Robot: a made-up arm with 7 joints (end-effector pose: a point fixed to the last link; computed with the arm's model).
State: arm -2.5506 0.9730 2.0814 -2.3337 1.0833 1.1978 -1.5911
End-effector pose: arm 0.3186 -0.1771 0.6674 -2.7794 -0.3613 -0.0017
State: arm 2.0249 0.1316 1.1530 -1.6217 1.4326 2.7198 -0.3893
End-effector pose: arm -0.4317 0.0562 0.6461 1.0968 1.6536 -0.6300
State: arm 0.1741 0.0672 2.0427 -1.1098 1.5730 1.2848 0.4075
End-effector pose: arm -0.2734 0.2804 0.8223 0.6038 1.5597 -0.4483
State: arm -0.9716 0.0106 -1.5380 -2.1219 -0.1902 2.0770 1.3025
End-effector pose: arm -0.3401 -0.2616 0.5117 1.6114 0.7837 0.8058
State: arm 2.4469 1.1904 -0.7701 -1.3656 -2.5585 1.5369 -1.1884
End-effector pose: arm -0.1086 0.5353 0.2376 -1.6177 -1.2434 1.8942
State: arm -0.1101 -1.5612 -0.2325 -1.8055 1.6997 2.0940 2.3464
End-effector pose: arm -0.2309 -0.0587 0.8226 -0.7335 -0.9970 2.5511
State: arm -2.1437 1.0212 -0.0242 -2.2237 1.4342 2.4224 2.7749
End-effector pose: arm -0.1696 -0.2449 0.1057 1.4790 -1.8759 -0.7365
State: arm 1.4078 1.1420 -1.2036 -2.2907 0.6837 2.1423 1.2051
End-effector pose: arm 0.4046 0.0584 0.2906 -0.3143 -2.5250 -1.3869
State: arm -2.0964 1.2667 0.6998 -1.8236 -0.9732 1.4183 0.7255
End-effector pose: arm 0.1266 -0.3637 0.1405 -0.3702 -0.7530 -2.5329
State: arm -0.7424 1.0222 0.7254 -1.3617 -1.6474 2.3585 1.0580
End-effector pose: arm 0.5136 -0.0369 0.3573 1.0528 -2.0576 -0.7193
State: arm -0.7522 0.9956 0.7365 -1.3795 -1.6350 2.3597 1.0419
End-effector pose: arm 0.5137 -0.0358 0.3675 1.0646 -2.0524 -0.7085
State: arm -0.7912 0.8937 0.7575 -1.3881 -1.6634 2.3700 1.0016
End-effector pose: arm 0.5134 -0.0470 0.4125 1.0696 -2.1005 -0.5622
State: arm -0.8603 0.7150 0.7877 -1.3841 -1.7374 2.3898 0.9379
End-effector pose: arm 0.5041 -0.0629 0.4907 1.0264 -2.1787 -0.2608
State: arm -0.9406 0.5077 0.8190 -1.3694 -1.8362 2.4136 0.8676
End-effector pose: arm 0.4815 -0.0679 0.5751 0.9012 -2.2221 0.1106
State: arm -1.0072 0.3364 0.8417 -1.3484 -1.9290 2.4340 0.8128
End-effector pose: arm 0.4563 -0.0604 0.6375 0.7377 -2.2113 0.4195
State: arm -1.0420 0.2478 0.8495 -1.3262 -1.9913 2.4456 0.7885
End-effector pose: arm 0.4409 -0.0541 0.6682 0.6222 -2.1902 0.5871
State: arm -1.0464 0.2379 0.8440 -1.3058 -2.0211 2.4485 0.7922
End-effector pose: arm 0.4372 -0.0567 0.6752 0.5836 -2.1928 0.6313
